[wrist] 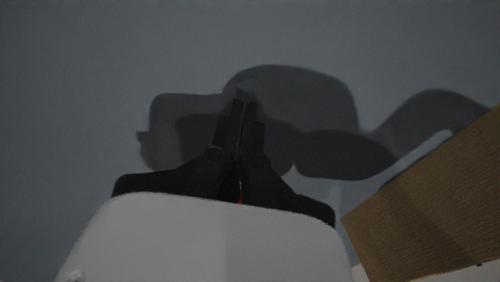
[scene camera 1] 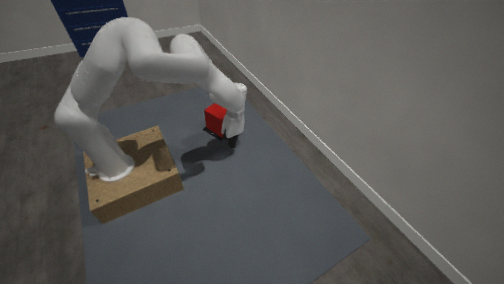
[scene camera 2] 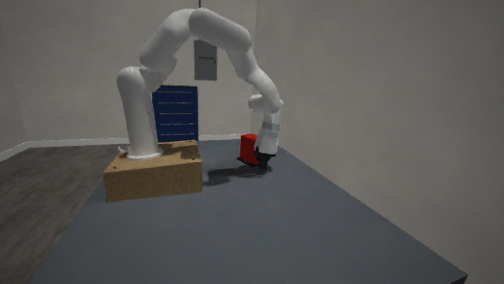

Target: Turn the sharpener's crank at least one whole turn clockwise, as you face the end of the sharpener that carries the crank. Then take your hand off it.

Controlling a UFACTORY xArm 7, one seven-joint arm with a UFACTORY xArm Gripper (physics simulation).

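Pixels of known places: gripper, fingertip midpoint: point(wrist: 242, 115) point(scene camera 1: 231, 146) point(scene camera 2: 262, 168); arm's base at its link origin: point(scene camera 1: 117, 168) point(scene camera 2: 145, 154).
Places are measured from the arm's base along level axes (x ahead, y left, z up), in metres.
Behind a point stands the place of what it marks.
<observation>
The sharpener point(scene camera 1: 215, 120) {y 0.098, x 0.440, z -0.003 m} point(scene camera 2: 248, 149) {y 0.108, x 0.436, z -0.035 m} is a red upright box on a thin black base, on the grey-blue surface. In the wrist view a small sliver of the red sharpener point(wrist: 240, 194) {y 0.027, x 0.452, z -0.050 m} shows behind the gripper's finger linkages. The crank and its handle cannot be made out in these frames. My gripper point(scene camera 1: 232, 145) {y -0.021, x 0.466, z -0.083 m} point(scene camera 2: 263, 166) {y -0.021, x 0.466, z -0.083 m} point(wrist: 242, 115) {y -0.021, x 0.466, z -0.083 m} points down beside the sharpener, covering part of its right side in both scene views. Its black fingers are shut together with nothing between them. Whether they touch the sharpener or the crank cannot be seen.
The arm stands on a wooden block point(scene camera 1: 142, 195) {y -0.136, x 0.056, z -0.034 m} point(scene camera 2: 155, 180) {y -0.136, x 0.046, z -0.044 m} point(wrist: 430, 215) {y 0.033, x 0.194, z -0.046 m} to the left of the sharpener. The grey-blue surface point(scene camera 1: 225, 225) {y -0.349, x 0.288, z -0.106 m} point(scene camera 2: 250, 225) {y -0.347, x 0.313, z -0.106 m} point(wrist: 75, 60) {y -0.016, x 0.570, z -0.106 m} lies under both. A wall point(scene camera 1: 390, 100) point(scene camera 2: 390, 110) runs along the right. A blue cabinet point(scene camera 1: 92, 20) point(scene camera 2: 175, 112) stands behind.
</observation>
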